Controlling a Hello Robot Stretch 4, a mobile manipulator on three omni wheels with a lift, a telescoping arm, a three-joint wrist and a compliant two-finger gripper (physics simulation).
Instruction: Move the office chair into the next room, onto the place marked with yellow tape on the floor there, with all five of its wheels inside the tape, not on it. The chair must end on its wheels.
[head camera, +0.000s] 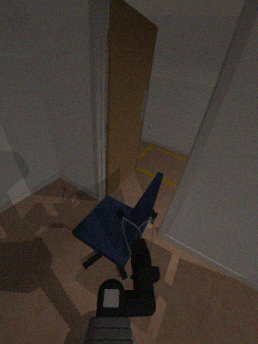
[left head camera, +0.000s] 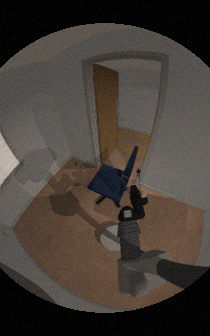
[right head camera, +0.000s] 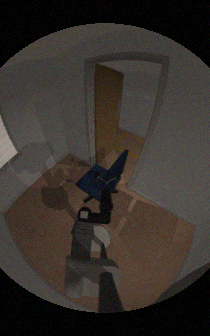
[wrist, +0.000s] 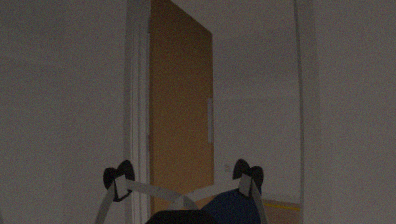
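Seen in the pictures: gripper, fingertip midpoint: (head camera: 136, 209) (left head camera: 128, 168) (right head camera: 106, 171) (wrist: 184, 173); robot's base at its link origin: (left head camera: 114, 236) (right head camera: 95, 237).
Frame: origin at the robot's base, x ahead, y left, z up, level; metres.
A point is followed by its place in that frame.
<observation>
The office chair (head camera: 101, 227) @[x 0.753, y 0.113, z 0.443 m] (left head camera: 105, 181) @[x 0.765, y 0.079, z 0.443 m] (right head camera: 90, 181) @[x 0.758, y 0.125, z 0.442 m] (wrist: 232, 210) @[x 0.625, y -0.167, z 0.937 m] has a blue seat and backrest and dark legs. It stands upright on this side of the doorway, its backrest on the right of the seat. Several of its wheels are hidden. My gripper (head camera: 137, 215) @[x 0.479, y -0.082, z 1.045 m] (left head camera: 129, 172) @[x 0.479, y -0.082, z 1.045 m] (right head camera: 106, 178) (wrist: 184, 173) @[x 0.479, y -0.082, z 1.045 m] is open, with nothing between its fingertips. In the head view it overlaps the chair's backrest; in the wrist view the backrest's top edge lies below and behind the right finger. Yellow tape (head camera: 156, 177) (wrist: 282, 206) @[x 2.900, y -1.276, z -0.021 m] marks the floor beyond the doorway, partly hidden by the walls.
A brown door (head camera: 127, 100) @[x 1.802, y -0.033, z 1.220 m] (left head camera: 106, 110) @[x 1.774, y -0.016, z 1.125 m] (right head camera: 107, 110) @[x 1.814, y -0.040, z 1.131 m] (wrist: 180, 110) @[x 1.782, y -0.021, z 1.183 m] stands open at the doorway's left side. The white left door frame (head camera: 101, 125) @[x 1.481, y 0.205, z 1.027 m] rises behind the chair. The right wall (head camera: 220, 200) @[x 0.799, y -0.779, z 0.789 m] runs from the doorway toward the front right. Shadows darken the floor at left.
</observation>
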